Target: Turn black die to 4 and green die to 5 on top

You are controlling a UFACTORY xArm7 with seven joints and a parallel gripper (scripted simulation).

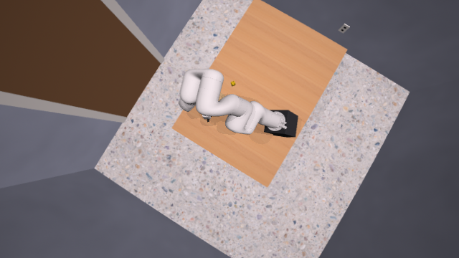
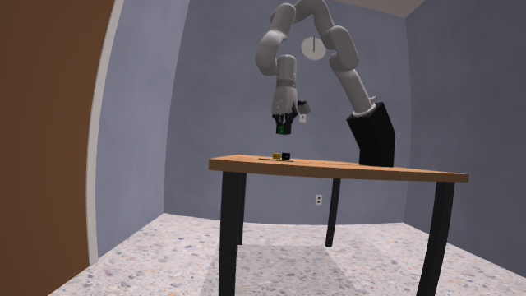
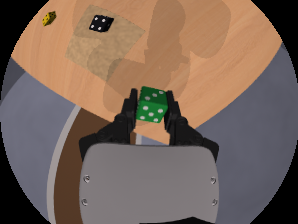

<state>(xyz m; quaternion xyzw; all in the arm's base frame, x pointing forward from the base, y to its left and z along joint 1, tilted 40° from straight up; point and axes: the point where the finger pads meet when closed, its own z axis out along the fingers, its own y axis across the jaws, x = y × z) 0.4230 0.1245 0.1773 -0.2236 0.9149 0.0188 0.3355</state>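
The tan mat is 130 mm to the right of my hand, 120 mm below it and 10 mm ahead of it. The rest, counted from my hand: yellow die 310 mm to the right, 110 mm below, 20 mm behind; black die 130 mm to the right, 100 mm below, 40 mm behind; green die 10 mm below.
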